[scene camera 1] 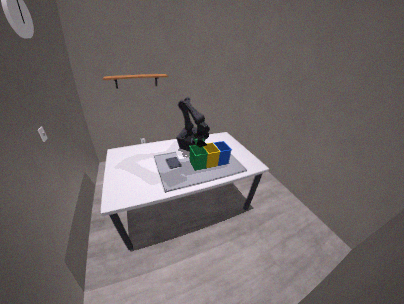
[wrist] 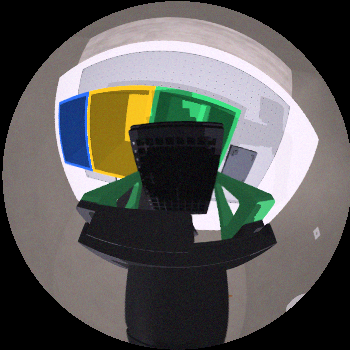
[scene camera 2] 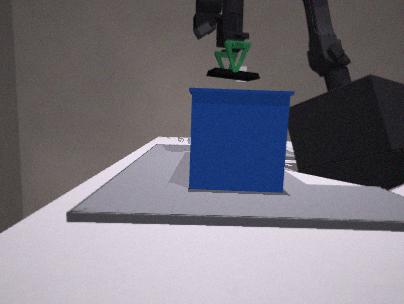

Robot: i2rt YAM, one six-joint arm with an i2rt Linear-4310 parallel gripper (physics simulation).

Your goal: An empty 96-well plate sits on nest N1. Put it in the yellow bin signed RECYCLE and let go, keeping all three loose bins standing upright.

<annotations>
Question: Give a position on a yellow bin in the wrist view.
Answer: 111, 110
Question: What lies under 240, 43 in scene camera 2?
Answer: My gripper.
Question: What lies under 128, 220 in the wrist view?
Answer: My gripper.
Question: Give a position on a black 96-well plate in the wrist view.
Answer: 177, 161
</annotations>
